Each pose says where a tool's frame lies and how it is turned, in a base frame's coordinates. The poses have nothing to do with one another.
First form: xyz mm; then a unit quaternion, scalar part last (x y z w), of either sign.
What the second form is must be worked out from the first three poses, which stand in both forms.
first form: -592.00 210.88 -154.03 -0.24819 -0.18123 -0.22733 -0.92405
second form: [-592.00 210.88 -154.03], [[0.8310 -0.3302 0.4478], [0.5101 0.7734 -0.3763], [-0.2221 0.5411 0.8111]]
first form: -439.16 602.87 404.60 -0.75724 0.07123 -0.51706 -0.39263
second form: [-439.16 602.87 404.60], [[0.4551 -0.5139 0.7271], [0.2982 -0.6815 -0.6683], [0.8390 0.5210 -0.1570]]
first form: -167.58 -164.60 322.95 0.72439 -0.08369 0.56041 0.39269
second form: [-167.58 -164.60 322.95], [[0.3579 -0.5614 0.7462], [0.3189 -0.6776 -0.6627], [0.8776 0.4751 -0.0635]]
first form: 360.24 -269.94 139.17 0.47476 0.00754 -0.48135 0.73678
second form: [360.24 -269.94 139.17], [[0.5365 0.7165 -0.4459], [-0.7021 0.0858 -0.7068], [-0.4682 0.6923 0.5491]]
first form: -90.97 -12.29 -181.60 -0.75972 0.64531 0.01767 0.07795
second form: [-90.97 -12.29 -181.60], [[0.1665 -0.9833 0.0738], [-0.9778 -0.1550 0.1412], [-0.1275 -0.0956 -0.9872]]
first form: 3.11 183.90 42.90 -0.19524 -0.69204 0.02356 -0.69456
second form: [3.11 183.90 42.90], [[0.0411 0.3030 0.9521], [0.2375 0.9227 -0.3038], [-0.9705 0.2386 -0.0341]]
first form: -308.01 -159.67 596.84 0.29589 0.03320 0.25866 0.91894
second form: [-308.01 -159.67 596.84], [[0.8640 -0.4557 0.2141], [0.4950 0.6911 -0.5266], [0.0921 0.5610 0.8227]]
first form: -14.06 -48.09 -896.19 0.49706 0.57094 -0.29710 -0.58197
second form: [-14.06 -48.09 -896.19], [[0.1715 0.2218 -0.9599], [0.9134 0.3293 0.2393], [0.3692 -0.9178 -0.1461]]
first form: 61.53 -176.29 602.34 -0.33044 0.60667 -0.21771 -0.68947
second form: [61.53 -176.29 602.34], [[0.1691 -0.7011 -0.6927], [-0.1007 0.6868 -0.7198], [0.9804 0.1915 0.0455]]
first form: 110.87 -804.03 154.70 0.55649 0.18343 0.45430 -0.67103
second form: [110.87 -804.03 154.70], [[0.5199 0.8139 0.2595], [-0.4055 -0.0321 0.9135], [0.7518 -0.5802 0.3133]]
